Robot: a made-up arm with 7 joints.
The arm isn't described. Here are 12 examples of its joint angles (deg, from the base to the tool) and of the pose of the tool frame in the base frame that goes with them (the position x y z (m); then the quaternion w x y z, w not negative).
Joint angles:
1: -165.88 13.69 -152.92 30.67 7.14 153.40 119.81
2: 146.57 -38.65 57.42 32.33 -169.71 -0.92 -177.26
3: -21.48 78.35 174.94 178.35 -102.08 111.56 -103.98
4: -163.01 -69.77 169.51 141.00 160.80 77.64 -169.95
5: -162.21 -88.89 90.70 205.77 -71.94 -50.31 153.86
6: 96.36 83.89 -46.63 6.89 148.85 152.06 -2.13
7: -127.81 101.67 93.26 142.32 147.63 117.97 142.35
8: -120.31 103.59 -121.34 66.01 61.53 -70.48 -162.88
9: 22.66 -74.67 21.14 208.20 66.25 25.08 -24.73
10: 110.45 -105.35 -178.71 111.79 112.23 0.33 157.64
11: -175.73 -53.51 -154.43 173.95 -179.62 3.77 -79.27
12: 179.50 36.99 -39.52 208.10 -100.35 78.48 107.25
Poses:
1: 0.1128 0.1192 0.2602 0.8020 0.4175 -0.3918 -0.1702
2: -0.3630 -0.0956 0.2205 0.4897 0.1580 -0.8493 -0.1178
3: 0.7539 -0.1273 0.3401 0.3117 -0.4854 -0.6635 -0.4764
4: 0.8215 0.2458 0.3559 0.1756 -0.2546 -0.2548 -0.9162
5: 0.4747 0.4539 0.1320 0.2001 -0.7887 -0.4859 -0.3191
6: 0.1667 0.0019 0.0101 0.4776 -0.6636 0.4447 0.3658
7: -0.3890 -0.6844 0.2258 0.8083 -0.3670 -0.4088 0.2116
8: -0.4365 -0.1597 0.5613 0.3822 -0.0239 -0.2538 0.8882
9: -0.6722 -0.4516 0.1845 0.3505 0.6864 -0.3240 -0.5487
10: 0.0460 -0.3757 -0.3706 0.0540 0.9828 0.1749 0.0232
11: 0.7164 0.0966 0.7090 0.8064 -0.2311 0.4049 -0.3638
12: -0.1654 -0.1209 1.0437 0.8605 -0.3951 0.2535 -0.1977
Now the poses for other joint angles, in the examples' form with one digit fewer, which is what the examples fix.
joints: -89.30 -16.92 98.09 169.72 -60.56 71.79 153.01
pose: 0.098 0.176 1.106 0.580 -0.013 0.533 -0.616
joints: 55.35 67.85 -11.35 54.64 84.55 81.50 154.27
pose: 0.116 0.193 -0.209 0.550 -0.140 -0.794 -0.217
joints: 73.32 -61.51 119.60 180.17 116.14 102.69 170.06
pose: -0.023 -0.725 0.598 0.436 0.544 0.706 0.126
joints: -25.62 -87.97 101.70 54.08 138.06 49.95 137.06
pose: 0.221 0.524 0.144 0.277 -0.397 0.824 0.297
